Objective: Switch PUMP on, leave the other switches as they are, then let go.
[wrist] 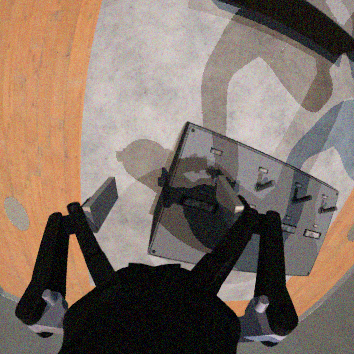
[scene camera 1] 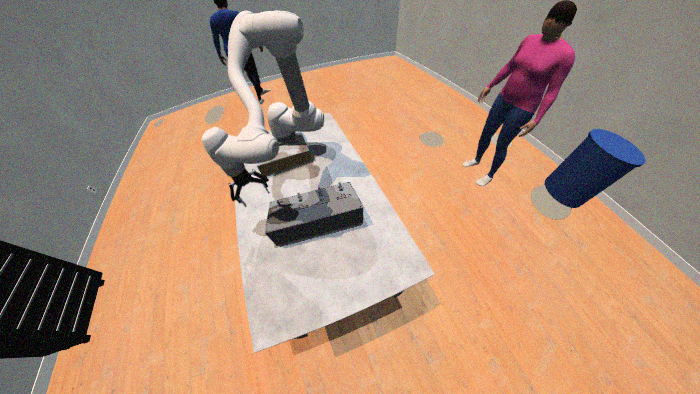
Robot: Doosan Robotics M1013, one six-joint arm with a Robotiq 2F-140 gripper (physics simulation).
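Pixels of known places: gripper, between the fingertips: [wrist: 165,186] [scene camera 1: 256,198]; arm's base, origin of its link: [scene camera 1: 284,138].
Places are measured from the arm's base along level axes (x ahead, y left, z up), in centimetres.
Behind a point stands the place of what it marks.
The grey switch panel [scene camera 1: 314,226] @[z 0.1, x 79.9, y 14.0 cm] [wrist: 172,239] @[z 4.4, x 76.5, y -6.1 cm] sits on the table with several levers along its top. The PUMP lever [wrist: 224,177] is at the end nearest the gripper, in shadow beside the right finger in the wrist view. It slants differently from the other levers and seems to lean away from its upper label [wrist: 216,151] @[z -2.4, x 57.8, y -4.0 cm]; its exact position is hard to tell. The other levers [wrist: 265,185] @[z 1.6, x 59.4, y 7.5 cm] [wrist: 302,198] @[z 1.5, x 58.6, y 19.4 cm] [wrist: 328,208] @[z 1.2, x 58.0, y 31.4 cm] slant alike. The label texts are too small to read. My gripper [scene camera 1: 255,197] @[z 10.9, x 62.5, y -12.7 cm] [wrist: 165,186] @[z 10.9, x 62.5, y -12.7 cm] is open and empty, above the table beside the panel's PUMP end.
The pale table [scene camera 1: 320,295] @[z -9.7, x 112.0, y 10.2 cm] [wrist: 130,75] @[z -9.6, x 50.2, y -26.7 cm] carries the arm and a brown box-like block [scene camera 1: 286,162] @[z -4.0, x 23.2, y 0.1 cm] behind the panel. A person in pink [scene camera 1: 537,75] and a blue barrel [scene camera 1: 590,172] stand to the right. A person in blue [scene camera 1: 221,30] stands behind the arm. A black slatted object [scene camera 1: 92,305] is at the left.
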